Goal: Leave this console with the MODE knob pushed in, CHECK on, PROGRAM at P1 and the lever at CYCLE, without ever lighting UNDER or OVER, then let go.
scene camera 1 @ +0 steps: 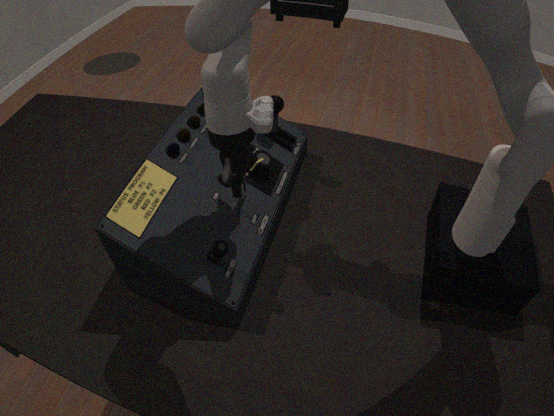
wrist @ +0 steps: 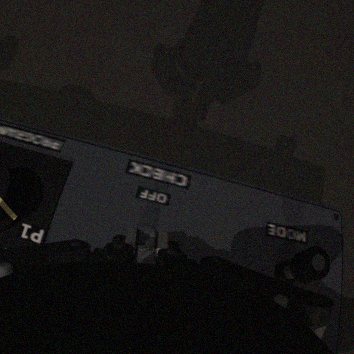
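The dark console point(scene camera 1: 172, 231) stands on a dark mat, with a yellow STATUS/PROGRAM label point(scene camera 1: 141, 198) on its left. My gripper point(scene camera 1: 235, 191) point(wrist: 145, 245) is shut, with its tips down at the panel between the ON and OFF marks of CHECK point(wrist: 158, 173). The CHECK switch itself is hidden under the fingers. The PROGRAM dial point(scene camera 1: 261, 160) has a yellow pointer point(wrist: 8, 209) lying near P1 point(wrist: 33, 233). The black MODE knob point(scene camera 1: 218, 248) point(wrist: 310, 263) sits near the console's front end. The lever's black ball point(scene camera 1: 277, 103) shows behind my wrist. The row of status lamps point(scene camera 1: 183, 135) is dark.
A black box point(scene camera 1: 453, 256) and a white cylinder point(scene camera 1: 471, 223) stand at the right. A dark piece of furniture point(scene camera 1: 308, 8) is at the top edge. A dark oval point(scene camera 1: 112, 63) lies on the wooden floor at the far left.
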